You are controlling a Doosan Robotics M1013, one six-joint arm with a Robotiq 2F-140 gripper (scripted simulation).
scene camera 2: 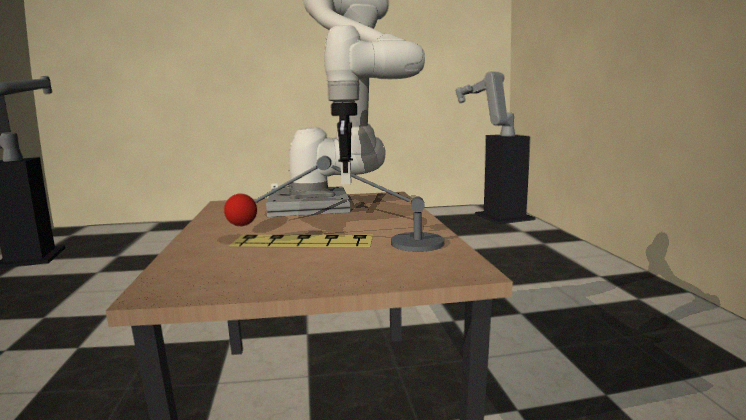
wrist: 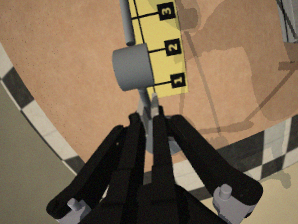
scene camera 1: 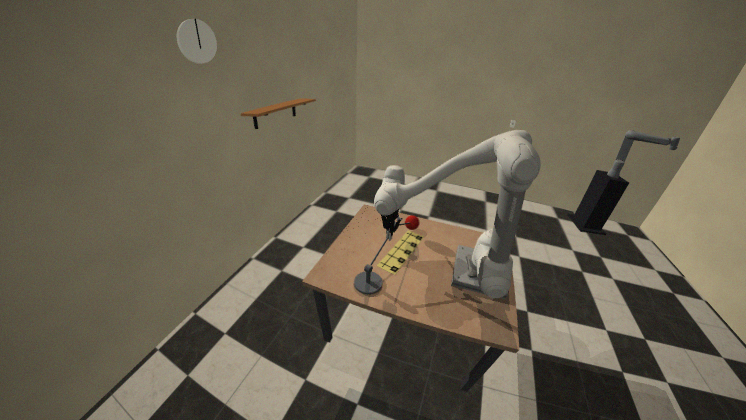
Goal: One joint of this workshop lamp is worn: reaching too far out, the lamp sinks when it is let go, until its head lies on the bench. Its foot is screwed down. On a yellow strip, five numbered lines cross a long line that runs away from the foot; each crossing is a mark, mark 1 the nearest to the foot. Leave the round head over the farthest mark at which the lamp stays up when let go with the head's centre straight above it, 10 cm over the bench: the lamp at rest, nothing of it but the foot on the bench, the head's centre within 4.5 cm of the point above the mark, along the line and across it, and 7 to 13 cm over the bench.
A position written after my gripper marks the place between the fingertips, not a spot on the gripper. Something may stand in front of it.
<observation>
I see my gripper (scene camera 2: 346,183), a yellow strip (scene camera 2: 244,240), a round red head (scene camera 2: 240,209) and a grey round foot (scene camera 2: 417,241).
My gripper is seen too in the wrist view (wrist: 150,102).
</observation>
